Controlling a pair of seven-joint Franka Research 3 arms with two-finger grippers.
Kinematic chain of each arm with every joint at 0, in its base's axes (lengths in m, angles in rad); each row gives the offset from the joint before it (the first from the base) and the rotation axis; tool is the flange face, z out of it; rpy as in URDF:
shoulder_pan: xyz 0 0 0.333 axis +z
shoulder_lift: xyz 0 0 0 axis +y
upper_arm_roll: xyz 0 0 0.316 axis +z
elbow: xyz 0.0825 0 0 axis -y
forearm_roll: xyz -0.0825 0 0.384 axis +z
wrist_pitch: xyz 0 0 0 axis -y
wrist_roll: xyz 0.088 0 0 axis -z
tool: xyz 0 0 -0.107 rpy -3.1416 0 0
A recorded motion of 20 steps. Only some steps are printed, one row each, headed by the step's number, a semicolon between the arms.
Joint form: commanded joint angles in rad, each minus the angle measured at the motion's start. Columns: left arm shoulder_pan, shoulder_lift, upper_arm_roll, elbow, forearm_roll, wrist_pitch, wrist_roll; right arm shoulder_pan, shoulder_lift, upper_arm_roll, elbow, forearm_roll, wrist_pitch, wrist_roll.
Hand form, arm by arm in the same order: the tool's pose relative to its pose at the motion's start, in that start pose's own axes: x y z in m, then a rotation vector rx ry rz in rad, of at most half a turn. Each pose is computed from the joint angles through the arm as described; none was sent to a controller.
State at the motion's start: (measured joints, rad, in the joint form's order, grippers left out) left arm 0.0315 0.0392 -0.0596 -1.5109 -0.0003 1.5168 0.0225; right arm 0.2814 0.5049 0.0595 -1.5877 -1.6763 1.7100 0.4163
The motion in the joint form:
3: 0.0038 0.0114 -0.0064 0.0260 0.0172 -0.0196 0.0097; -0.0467 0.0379 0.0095 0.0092 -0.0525 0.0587 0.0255
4: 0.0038 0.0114 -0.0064 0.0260 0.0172 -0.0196 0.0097; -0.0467 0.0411 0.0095 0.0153 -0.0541 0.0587 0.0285
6: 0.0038 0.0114 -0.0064 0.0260 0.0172 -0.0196 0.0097; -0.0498 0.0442 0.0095 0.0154 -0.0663 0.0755 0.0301
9: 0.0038 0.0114 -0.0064 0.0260 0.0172 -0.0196 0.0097; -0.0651 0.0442 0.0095 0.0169 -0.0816 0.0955 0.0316
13: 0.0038 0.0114 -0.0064 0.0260 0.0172 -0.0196 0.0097; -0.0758 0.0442 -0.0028 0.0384 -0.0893 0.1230 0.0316
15: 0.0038 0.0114 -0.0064 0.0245 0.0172 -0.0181 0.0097; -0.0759 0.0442 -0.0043 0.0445 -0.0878 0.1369 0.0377
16: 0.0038 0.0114 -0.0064 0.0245 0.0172 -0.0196 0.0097; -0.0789 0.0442 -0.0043 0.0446 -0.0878 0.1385 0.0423
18: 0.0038 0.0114 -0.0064 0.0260 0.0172 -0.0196 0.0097; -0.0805 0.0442 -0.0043 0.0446 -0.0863 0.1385 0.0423
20: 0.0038 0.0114 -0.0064 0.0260 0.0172 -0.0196 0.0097; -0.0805 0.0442 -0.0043 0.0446 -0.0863 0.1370 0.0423
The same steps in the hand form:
3: 0.0015 -0.0008 -0.0041 0.0161 -0.0054 0.0111; 0.0051 -0.0211 0.0218 -0.0057 0.0377 -0.0094
4: 0.0015 -0.0008 -0.0041 0.0161 -0.0054 0.0111; 0.0063 -0.0202 0.0222 -0.0075 0.0381 -0.0038
6: 0.0015 -0.0008 -0.0041 0.0161 -0.0054 0.0111; 0.0080 -0.0223 0.0227 -0.0097 0.0554 -0.0076
9: 0.0015 -0.0008 -0.0041 0.0161 -0.0054 0.0111; 0.0069 -0.0217 0.0312 -0.0132 0.0646 -0.0080
13: 0.0015 -0.0008 -0.0041 0.0161 -0.0054 0.0111; 0.0067 -0.0120 0.0436 -0.0175 0.0696 0.0084
15: 0.0016 -0.0008 -0.0036 0.0161 -0.0054 0.0111; 0.0082 -0.0098 0.0434 -0.0124 0.0798 0.0201
16: 0.0015 -0.0008 -0.0034 0.0161 -0.0069 0.0111; 0.0076 -0.0099 0.0453 -0.0112 0.0783 0.0248
18: 0.0015 -0.0008 -0.0041 0.0161 -0.0054 0.0111; 0.0071 -0.0100 0.0464 -0.0098 0.0761 0.0252
20: 0.0015 -0.0008 -0.0041 0.0161 -0.0054 0.0111; 0.0070 -0.0100 0.0465 -0.0104 0.0747 0.0252

